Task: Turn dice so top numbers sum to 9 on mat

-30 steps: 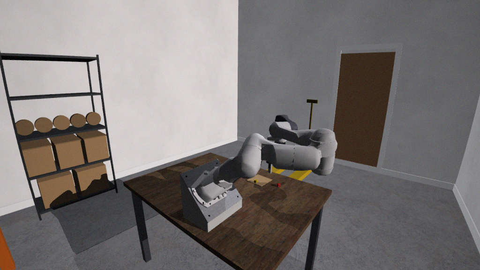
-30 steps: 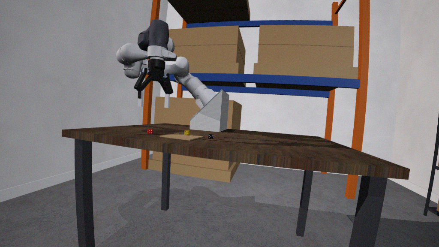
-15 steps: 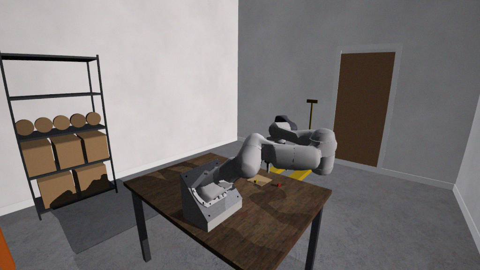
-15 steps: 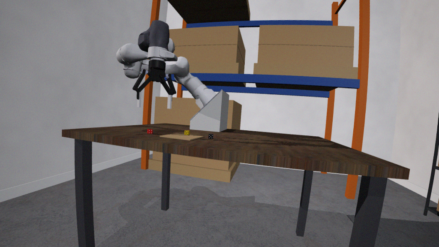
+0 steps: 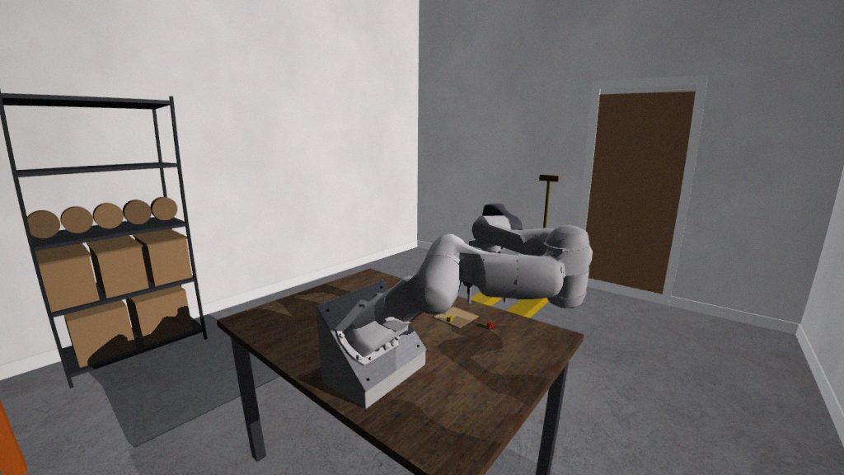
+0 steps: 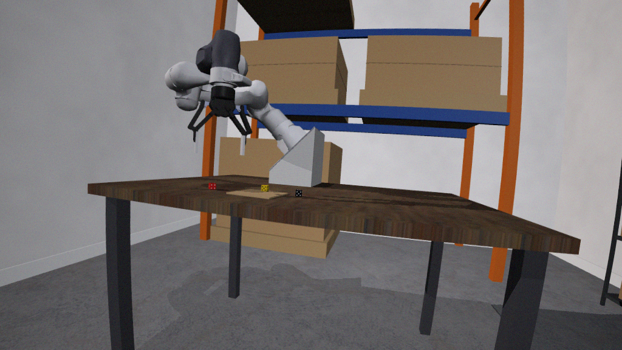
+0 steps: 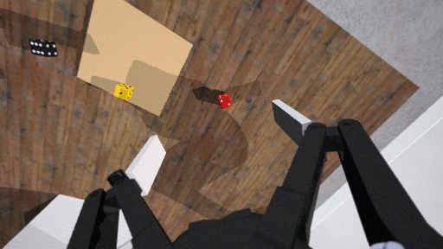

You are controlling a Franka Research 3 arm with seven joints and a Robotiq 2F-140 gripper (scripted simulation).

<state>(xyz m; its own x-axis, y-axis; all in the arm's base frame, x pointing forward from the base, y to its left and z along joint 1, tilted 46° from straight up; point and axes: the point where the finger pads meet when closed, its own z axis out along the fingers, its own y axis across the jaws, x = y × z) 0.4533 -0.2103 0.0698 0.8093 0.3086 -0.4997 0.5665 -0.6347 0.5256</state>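
Now: the red die 110 mm below my hand, 20 mm to the right of it and 10 mm ahead of it. Round my hand: yellow die: 150 mm to the left, 110 mm below, 30 mm behind; then black die: 270 mm to the left, 110 mm below; then tan mat: 140 mm to the left, 120 mm below, 20 mm ahead.
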